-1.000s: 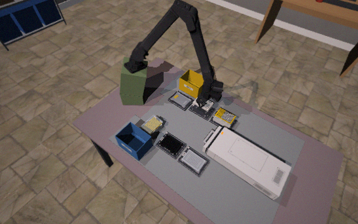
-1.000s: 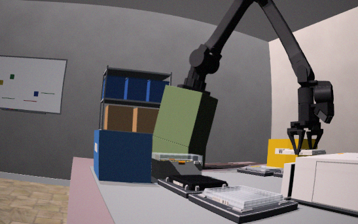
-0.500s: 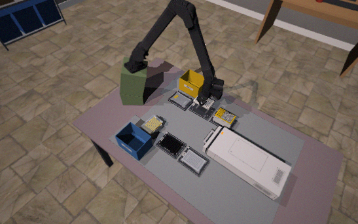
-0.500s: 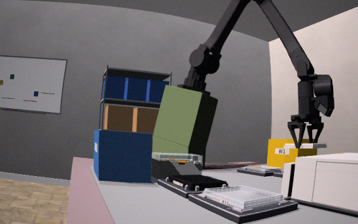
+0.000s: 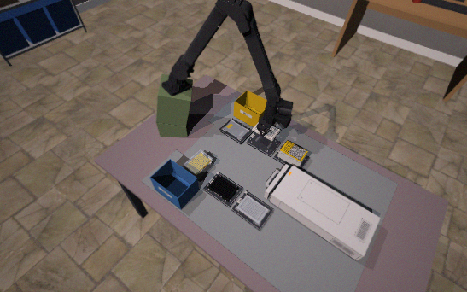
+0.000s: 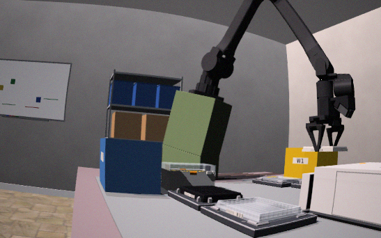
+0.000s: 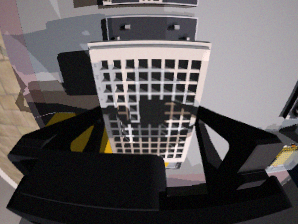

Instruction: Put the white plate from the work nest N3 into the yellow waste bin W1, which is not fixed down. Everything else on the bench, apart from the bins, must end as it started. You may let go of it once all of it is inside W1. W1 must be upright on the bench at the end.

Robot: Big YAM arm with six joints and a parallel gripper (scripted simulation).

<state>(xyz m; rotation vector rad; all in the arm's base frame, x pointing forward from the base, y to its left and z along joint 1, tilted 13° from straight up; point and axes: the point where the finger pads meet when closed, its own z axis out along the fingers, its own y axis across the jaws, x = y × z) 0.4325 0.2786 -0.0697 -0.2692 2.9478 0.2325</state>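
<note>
Now: hand 19 cm past the yellow bin, 10 cm to the right of it and 8 cm above it. From my hand the other things lie so: white plate: right at my hand; then yellow tip box: 17 cm ahead, 6 cm below, 3 cm to the left; then dark nest N3: 11 cm below.
</note>
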